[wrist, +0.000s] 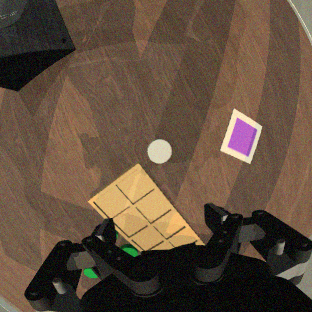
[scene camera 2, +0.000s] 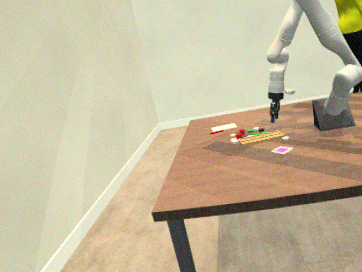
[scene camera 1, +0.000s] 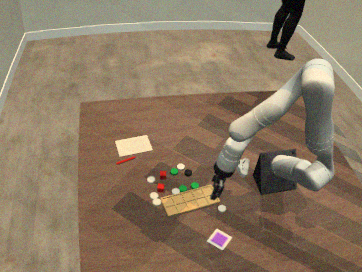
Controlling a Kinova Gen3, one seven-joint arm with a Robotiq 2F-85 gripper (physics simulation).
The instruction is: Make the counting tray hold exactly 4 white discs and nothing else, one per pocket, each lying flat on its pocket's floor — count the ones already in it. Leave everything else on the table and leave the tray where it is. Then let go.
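Observation:
The tan counting tray (scene camera 1: 180, 207) (scene camera 2: 261, 137) (wrist: 136, 198) lies on the table with every visible pocket empty. Several white discs lie loose around it. One white disc (scene camera 1: 222, 208) (scene camera 2: 285, 138) (wrist: 159, 151) lies off the tray's right end. Another white disc (scene camera 1: 175, 191) lies at its far edge, two more (scene camera 1: 154, 195) (scene camera 1: 156, 202) at its left end, and others (scene camera 1: 151, 179) (scene camera 1: 180, 166) further back. My gripper (scene camera 1: 215, 195) (scene camera 2: 274, 119) (wrist: 159, 221) is open and empty. It hangs above the tray's right end, well clear of the table.
Three green discs (scene camera 1: 174, 171) (scene camera 1: 182, 188) (scene camera 1: 194, 185), a black disc (scene camera 1: 188, 172) and two red cubes (scene camera 1: 162, 174) (scene camera 1: 160, 187) lie behind the tray. A purple card (scene camera 1: 219, 239) (wrist: 242, 136), a paper sheet (scene camera 1: 133, 145), a red stick (scene camera 1: 125, 160) and a black block (scene camera 1: 277, 172) (wrist: 28, 40) are on the table.

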